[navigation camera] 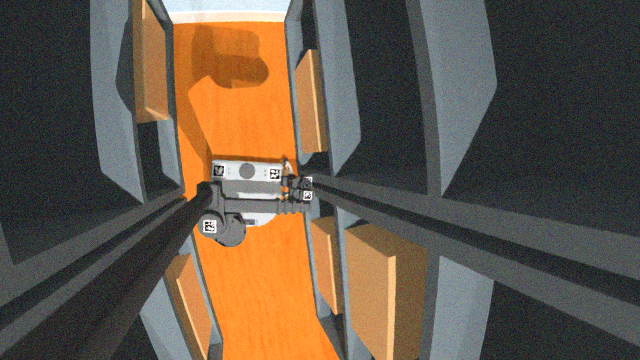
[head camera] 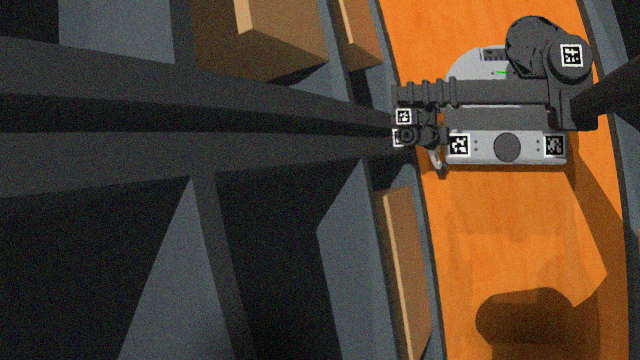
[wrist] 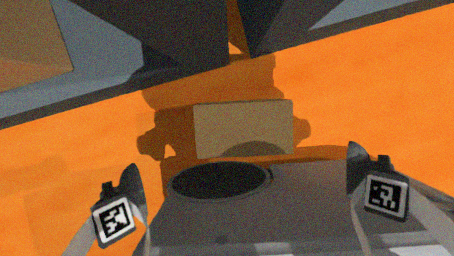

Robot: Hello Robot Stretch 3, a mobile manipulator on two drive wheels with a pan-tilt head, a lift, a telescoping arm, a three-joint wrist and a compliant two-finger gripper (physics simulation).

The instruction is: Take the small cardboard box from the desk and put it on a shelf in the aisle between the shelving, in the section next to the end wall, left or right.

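Pixels of known places: gripper, fingertip midpoint: (wrist: pixel 241 171); robot's base, link origin: (navigation camera: pixel 246 170) (head camera: pixel 505 145).
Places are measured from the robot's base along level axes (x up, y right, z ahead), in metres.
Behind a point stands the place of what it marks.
The small cardboard box (wrist: pixel 243 125) @[x 0.060, y 0.221, z -0.027 m] lies on the orange floor in the wrist view, upper centre, between the robot's base and the foot of the shelving. A rounded shadow falls on its near part. The box cannot be made out in the head or navigation view. My gripper (wrist: pixel 241 171) @[x 0.093, y 0.190, z -0.022 m] (head camera: pixel 436 152) (navigation camera: pixel 286 172) @[x 0.093, y 0.190, z -0.022 m] is open, fingers wide apart, above the floor and the base's edge. In the wrist view the box shows beyond the fingertips, between their lines. The aisle's shelving (head camera: pixel 347 235) @[x 0.533, y 0.305, z 0.161 m] (navigation camera: pixel 340 95) @[x 0.533, y 0.278, z 0.298 m] stands close beside the gripper.
The base (head camera: pixel 530 152) @[x 0.160, y -0.064, z 0.017 m] (navigation camera: pixel 260 165) @[x 0.160, y 0.061, z 0.034 m] (wrist: pixel 305 200) @[x 0.109, y 0.170, z -0.066 m] stands in the narrow aisle. Dark shelf posts are very near the wrist. Larger cartons (head camera: pixel 410 260) @[x 0.233, y 0.246, z 0.286 m] (navigation camera: pixel 311 107) @[x 0.306, y 0.244, z 0.298 m] (wrist: pixel 30 45) @[x 0.112, y 0.293, z 0.110 m] lie on the low shelves. The end wall (navigation camera: pixel 225 5) @[x 0.128, y -0.204, z 0.833 m] closes the aisle at the top of the navigation view.
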